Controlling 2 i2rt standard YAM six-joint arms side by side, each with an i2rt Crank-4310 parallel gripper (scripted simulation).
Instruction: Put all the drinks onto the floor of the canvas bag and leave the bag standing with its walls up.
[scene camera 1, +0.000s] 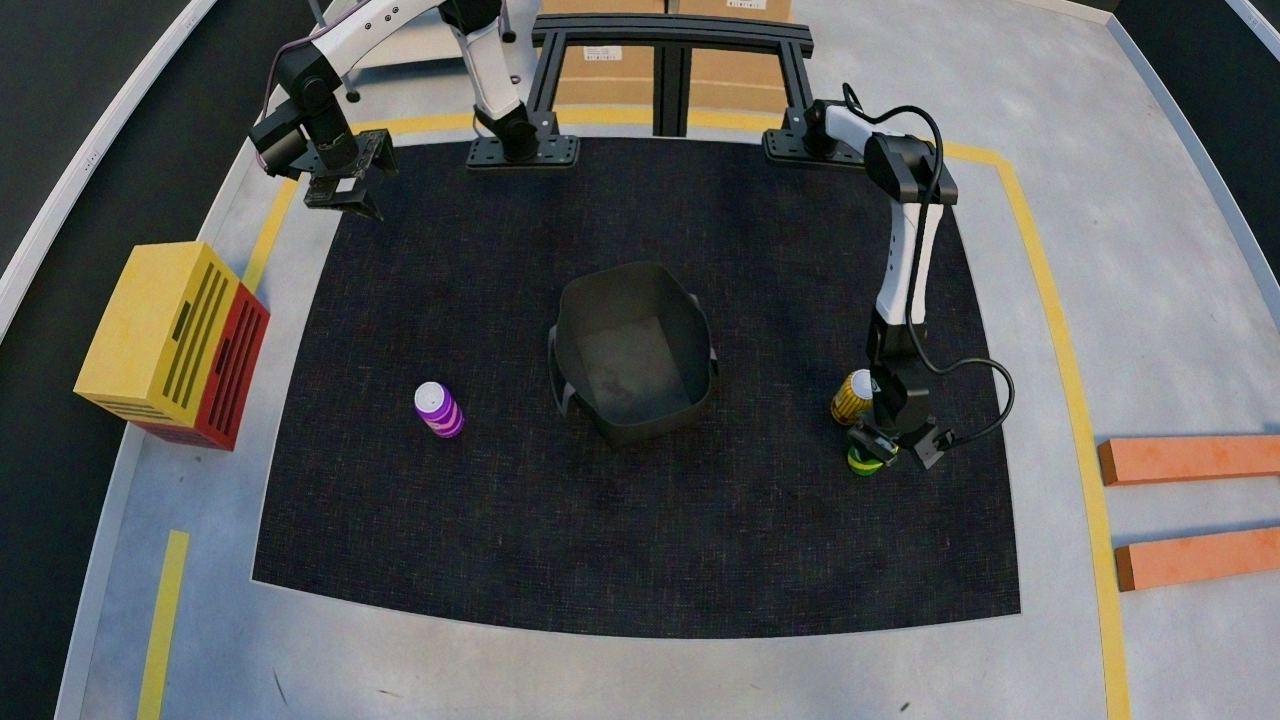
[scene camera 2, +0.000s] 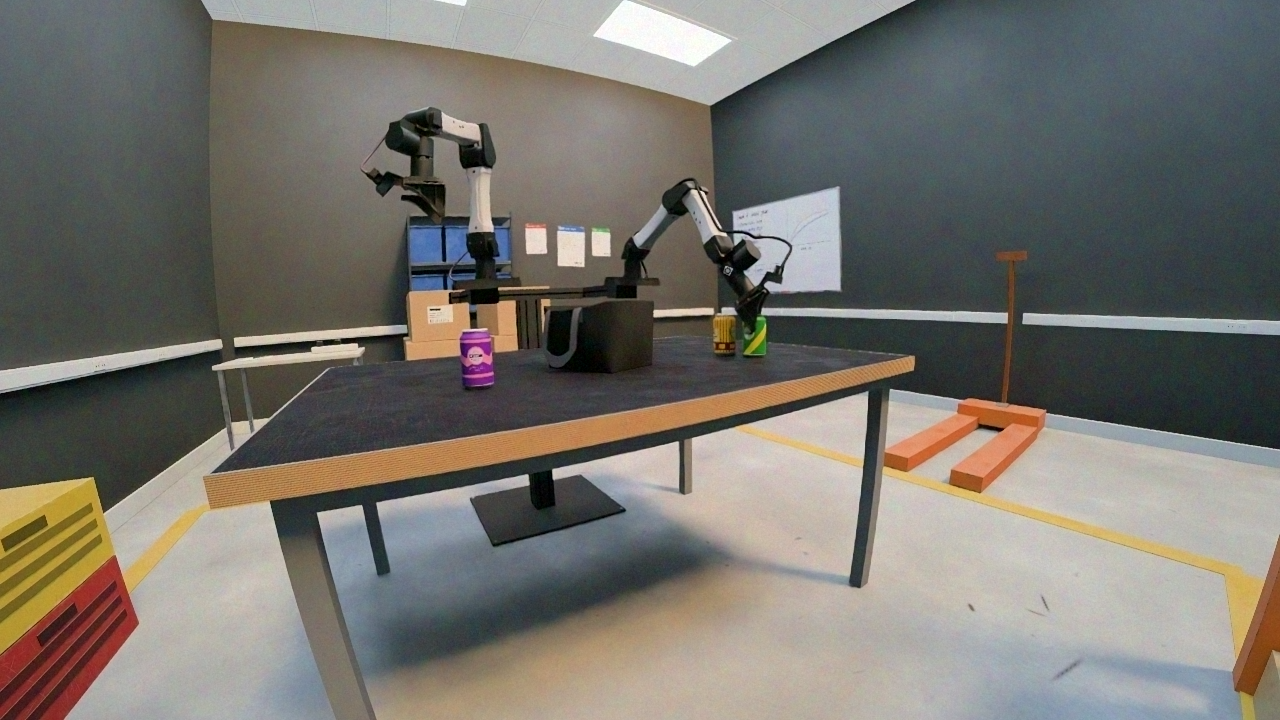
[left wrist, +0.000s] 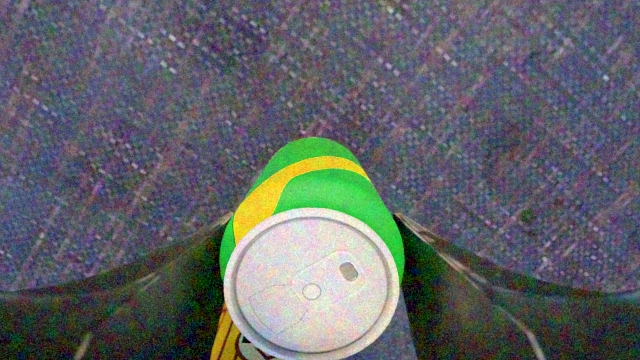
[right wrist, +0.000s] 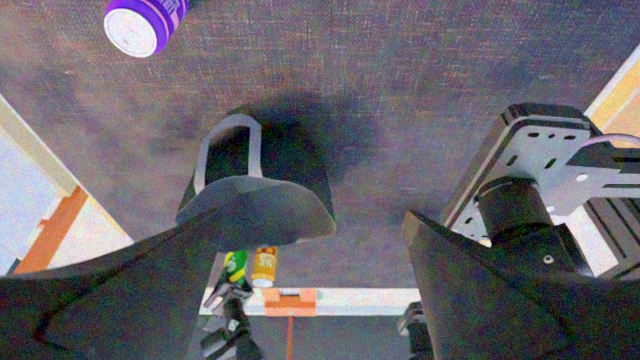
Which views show my left gripper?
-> Scene camera 1, scene camera 2, the left wrist view and the right wrist view: all of them.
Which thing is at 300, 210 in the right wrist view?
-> A dark canvas bag.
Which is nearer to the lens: the dark canvas bag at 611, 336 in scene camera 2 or the orange can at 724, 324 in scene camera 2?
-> The dark canvas bag.
